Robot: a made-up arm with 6 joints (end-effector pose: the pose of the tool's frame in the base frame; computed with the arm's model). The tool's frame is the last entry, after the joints. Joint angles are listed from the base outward.
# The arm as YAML. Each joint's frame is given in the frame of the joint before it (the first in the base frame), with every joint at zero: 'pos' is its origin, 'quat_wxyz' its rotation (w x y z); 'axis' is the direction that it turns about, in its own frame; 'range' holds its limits. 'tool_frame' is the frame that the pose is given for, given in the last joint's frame.
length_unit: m
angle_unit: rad
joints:
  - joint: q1
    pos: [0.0, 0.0, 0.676]
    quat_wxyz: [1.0, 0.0, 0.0, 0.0]
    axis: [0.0, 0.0, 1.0]
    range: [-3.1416, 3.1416]
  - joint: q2
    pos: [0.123, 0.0, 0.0]
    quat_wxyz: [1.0, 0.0, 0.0, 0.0]
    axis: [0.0, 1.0, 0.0]
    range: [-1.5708, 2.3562]
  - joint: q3
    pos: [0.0, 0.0, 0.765]
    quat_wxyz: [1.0, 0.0, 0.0, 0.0]
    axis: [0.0, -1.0, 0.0]
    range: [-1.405, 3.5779]
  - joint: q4
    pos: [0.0, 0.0, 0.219]
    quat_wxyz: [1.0, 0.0, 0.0, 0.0]
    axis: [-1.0, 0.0, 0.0]
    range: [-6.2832, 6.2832]
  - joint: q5
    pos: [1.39, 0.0, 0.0]
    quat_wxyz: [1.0, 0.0, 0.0, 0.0]
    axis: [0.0, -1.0, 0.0]
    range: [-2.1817, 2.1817]
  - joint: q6
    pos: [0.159, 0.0, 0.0]
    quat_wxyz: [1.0, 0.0, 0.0, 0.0]
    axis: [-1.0, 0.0, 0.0]
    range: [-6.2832, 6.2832]
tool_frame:
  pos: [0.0, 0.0, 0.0]
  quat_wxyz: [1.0, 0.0, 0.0, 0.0]
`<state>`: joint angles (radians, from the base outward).
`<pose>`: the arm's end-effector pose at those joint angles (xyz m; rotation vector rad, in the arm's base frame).
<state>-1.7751 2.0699 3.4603 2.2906 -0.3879 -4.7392</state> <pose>-0.2098 -0.7899 1.8685 0.3414 -1.7149 0.6938</pose>
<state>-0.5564 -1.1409 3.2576 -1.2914 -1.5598 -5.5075</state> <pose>-0.6288 0.5710 -0.3830 2.2304 1.6365 0.4825</pose>
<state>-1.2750 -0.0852 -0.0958 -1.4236 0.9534 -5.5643</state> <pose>0.3269 -1.5128 1.6605 0.2906 -0.8839 -2.0506</pose>
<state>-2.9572 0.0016 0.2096 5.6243 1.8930 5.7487</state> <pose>-1.3589 -0.1595 2.0486 -2.5474 -1.2692 -1.2300</pose>
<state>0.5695 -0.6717 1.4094 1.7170 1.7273 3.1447</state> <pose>-1.0868 -0.5114 2.3703 -0.4008 -0.4494 1.9047</pose>
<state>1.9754 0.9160 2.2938 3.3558 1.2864 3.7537</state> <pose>-0.3388 0.8735 2.5633 -0.3877 -0.6381 1.6664</pose>
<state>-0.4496 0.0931 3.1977 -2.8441 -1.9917 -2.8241</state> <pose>-1.0111 0.5352 1.1292 0.2400 1.1003 -0.0513</pose>
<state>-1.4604 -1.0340 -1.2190 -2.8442 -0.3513 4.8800</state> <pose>0.1293 -1.0205 1.0507 -1.7592 1.2888 -0.9744</pose>
